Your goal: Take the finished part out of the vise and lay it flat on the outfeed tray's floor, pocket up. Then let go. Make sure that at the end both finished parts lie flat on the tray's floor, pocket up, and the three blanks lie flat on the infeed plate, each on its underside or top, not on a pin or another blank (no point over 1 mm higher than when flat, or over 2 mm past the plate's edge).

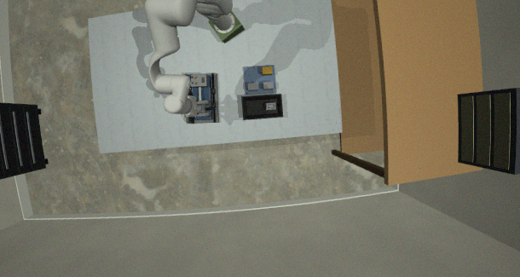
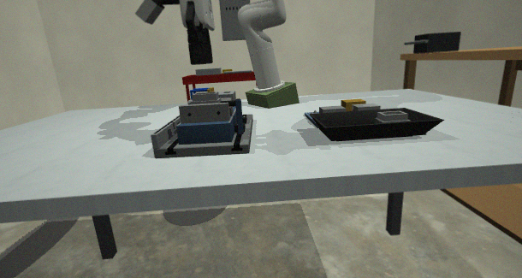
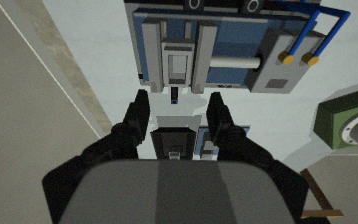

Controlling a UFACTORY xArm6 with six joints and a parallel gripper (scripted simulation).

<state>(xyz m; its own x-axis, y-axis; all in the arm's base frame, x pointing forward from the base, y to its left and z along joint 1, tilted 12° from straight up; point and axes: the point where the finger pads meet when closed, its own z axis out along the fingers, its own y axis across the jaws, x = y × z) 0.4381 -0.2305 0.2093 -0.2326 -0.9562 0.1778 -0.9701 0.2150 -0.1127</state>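
The vise lies 150 mm below my hand, 60 mm behind it and 20 mm to the left of it. Round my hand: blue fixture plate: 380 mm to the left, 190 mm below, 80 mm behind; cylinder: 150 mm behind, 120 mm below, 40 mm to the left; brass block: 440 mm to the left, 170 mm below, 120 mm behind.
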